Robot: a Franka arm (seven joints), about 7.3 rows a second.
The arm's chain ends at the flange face. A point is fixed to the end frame.
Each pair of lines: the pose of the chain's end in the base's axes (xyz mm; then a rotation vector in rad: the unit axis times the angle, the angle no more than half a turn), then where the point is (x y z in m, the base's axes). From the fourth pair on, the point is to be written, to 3 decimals.
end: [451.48 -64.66 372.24 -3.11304 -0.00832 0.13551]
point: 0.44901 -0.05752 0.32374
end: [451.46 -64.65 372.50 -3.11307 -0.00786 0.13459]
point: 0.44902 -0.05751 0.32399
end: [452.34 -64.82 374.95 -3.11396 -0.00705 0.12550]
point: 0.45019 -0.05770 0.32643
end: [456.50 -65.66 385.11 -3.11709 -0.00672 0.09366]
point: 0.455 -0.059 0.337
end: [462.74 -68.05 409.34 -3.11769 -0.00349 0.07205]
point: 0.462 -0.061 0.361
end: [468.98 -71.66 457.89 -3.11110 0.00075 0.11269]
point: 0.467 -0.064 0.409
